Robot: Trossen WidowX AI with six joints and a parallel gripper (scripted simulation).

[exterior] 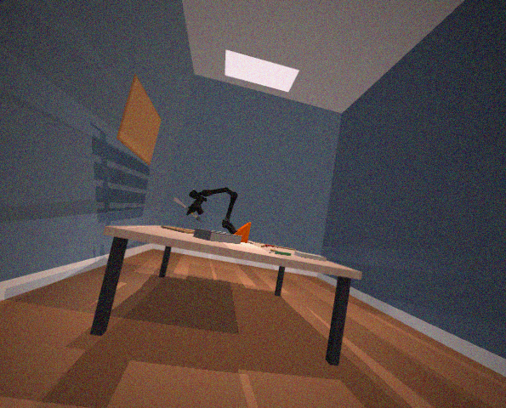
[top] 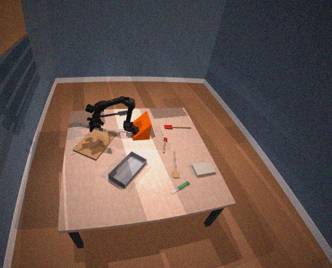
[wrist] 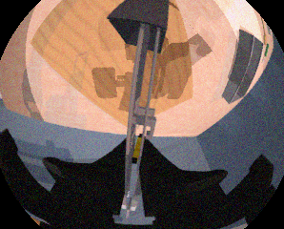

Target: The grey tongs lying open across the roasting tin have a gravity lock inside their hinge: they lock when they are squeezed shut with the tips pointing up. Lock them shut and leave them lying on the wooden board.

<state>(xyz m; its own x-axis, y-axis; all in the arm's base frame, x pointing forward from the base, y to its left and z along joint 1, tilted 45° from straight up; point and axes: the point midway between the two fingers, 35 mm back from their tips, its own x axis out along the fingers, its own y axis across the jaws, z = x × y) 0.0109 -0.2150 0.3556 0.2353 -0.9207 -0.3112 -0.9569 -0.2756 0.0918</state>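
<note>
Right now my gripper tip is 30 mm to the right of the wooden board and 130 mm above it. The rest, counted from my gripper tip: grey roasting tin: 380 mm ahead, 240 mm to the left, 110 mm below; then red-tipped tool: 150 mm ahead, 650 mm to the left, 130 mm below; then black bar: 380 mm behind, 310 mm to the left, 130 mm below.
</note>
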